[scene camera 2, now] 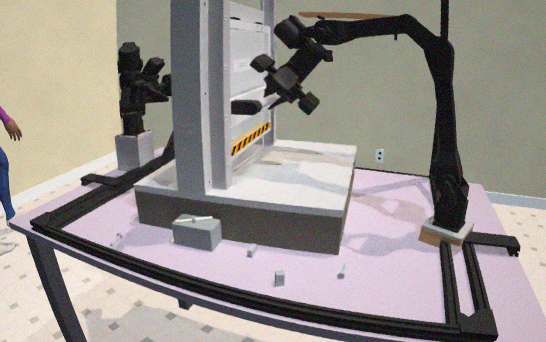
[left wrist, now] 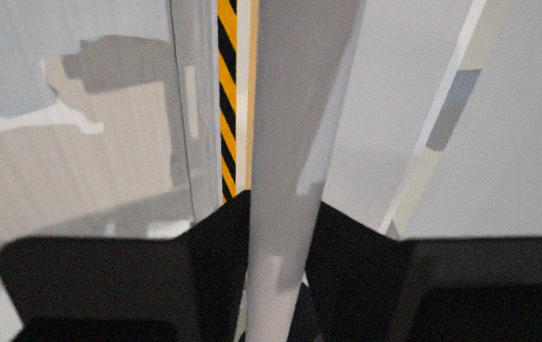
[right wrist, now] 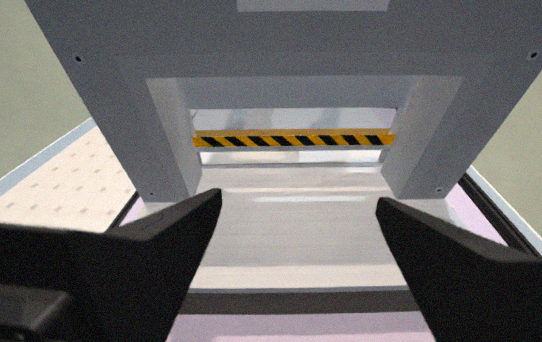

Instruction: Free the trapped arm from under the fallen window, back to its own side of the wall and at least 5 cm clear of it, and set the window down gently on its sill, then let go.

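Frame: origin at the left arm's base, x ahead, y left, z up, level; millimetres.
Seen in the pictures: left gripper, fingertip midpoint: (right wrist: 273,81); right gripper, fingertip midpoint: (right wrist: 298,200); left arm's base, origin of the base link: (scene camera 2: 449,223); right arm's base, origin of the base link: (scene camera 2: 133,133).
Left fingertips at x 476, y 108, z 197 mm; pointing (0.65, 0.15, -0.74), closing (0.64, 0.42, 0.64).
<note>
Offsets run from my left fingertips to a thing's top centre. "*": to the spot under its first point. Level surfaces: height alone.
The window @(* 3 mm back, 53 mm left, 76 mm down) (scene camera 2: 250,139) (left wrist: 227,100) (right wrist: 294,140), with a yellow-and-black striped lower edge, stands raised in its frame, with a gap between it and the sill (right wrist: 292,172). My left gripper (scene camera 2: 270,102) (left wrist: 273,200) is shut on the window's thick round handle (scene camera 2: 246,106) (left wrist: 290,125), which looks dark in the scene view and grey in the left wrist view. My right gripper (right wrist: 298,200) is open and empty, on the other side of the wall (scene camera 2: 187,100) (right wrist: 100,100), facing the opening. In the scene view the wall's post partly hides it; its exact distance from the wall cannot be told.
The wall stands on a thick pale-topped base (scene camera 2: 310,192). A grey block (scene camera 2: 197,235) with a pale rod on top stands before the base. Small grey pieces @(309 mm back, 254 mm left, 212 mm down) (scene camera 2: 279,278) @(202 mm back, 223 mm left, 220 mm down) (scene camera 2: 252,250) @(368 mm back, 149 mm left, 224 mm down) (scene camera 2: 342,271) lie on the pink table @(236 mm down) (scene camera 2: 390,295). Black rails (scene camera 2: 225,295) edge the table.
</note>
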